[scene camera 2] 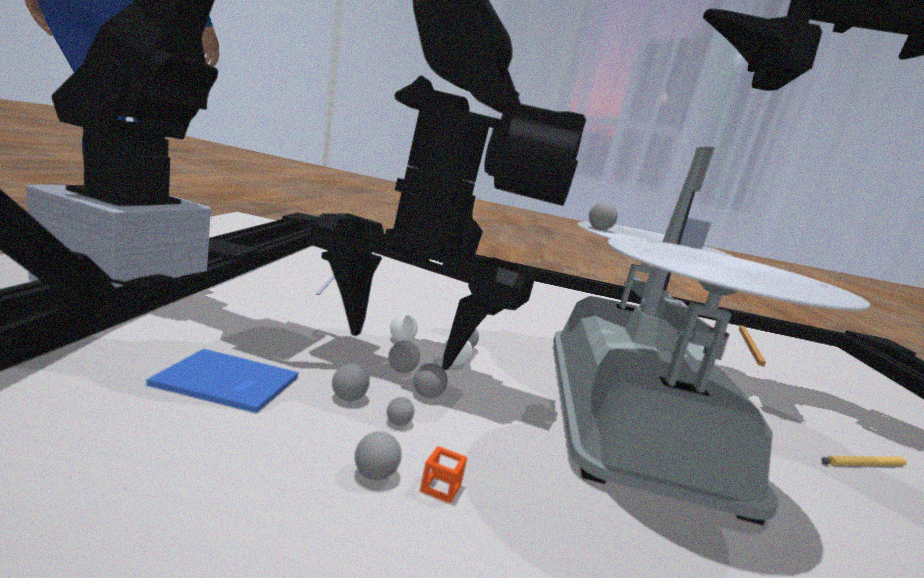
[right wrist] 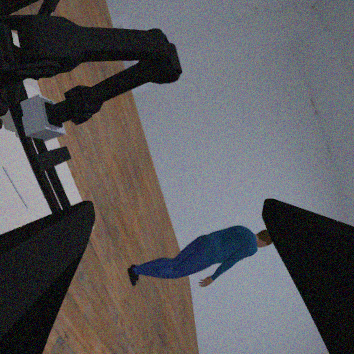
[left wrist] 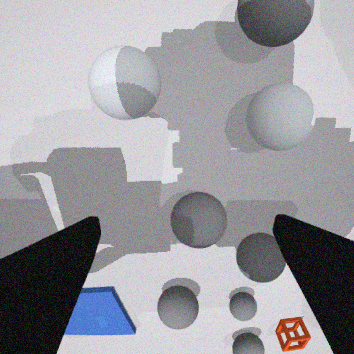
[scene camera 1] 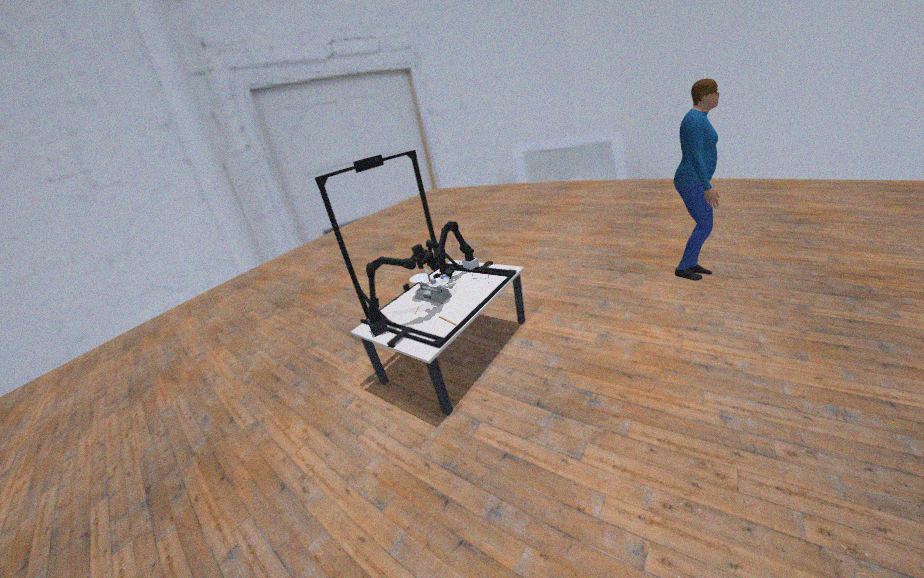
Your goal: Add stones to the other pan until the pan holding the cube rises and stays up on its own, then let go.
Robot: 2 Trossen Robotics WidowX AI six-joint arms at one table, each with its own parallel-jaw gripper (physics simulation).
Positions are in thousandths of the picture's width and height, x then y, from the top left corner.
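Grey balance scale: out of frame in the right wrist view, out of frame in the left wrist view; visible in scene camera 2 (699, 703) and scene camera 1 (466, 506).
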